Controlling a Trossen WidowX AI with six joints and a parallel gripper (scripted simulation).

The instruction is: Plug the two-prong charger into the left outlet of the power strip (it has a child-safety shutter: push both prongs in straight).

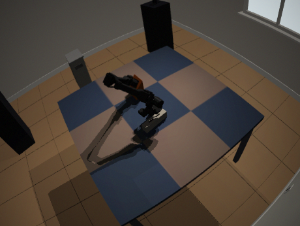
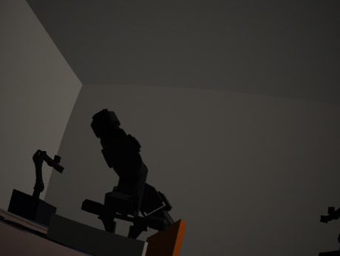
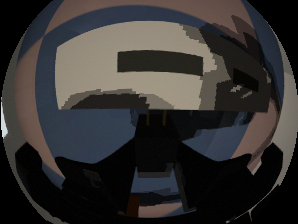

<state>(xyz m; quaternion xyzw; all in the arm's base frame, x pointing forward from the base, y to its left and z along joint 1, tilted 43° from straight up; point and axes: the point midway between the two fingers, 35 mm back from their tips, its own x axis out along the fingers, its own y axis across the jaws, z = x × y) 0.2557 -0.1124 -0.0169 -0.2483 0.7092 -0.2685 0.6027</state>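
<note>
The black two-prong charger lies 2 cm ahead of my gripper tip and 1 cm above it.
</note>
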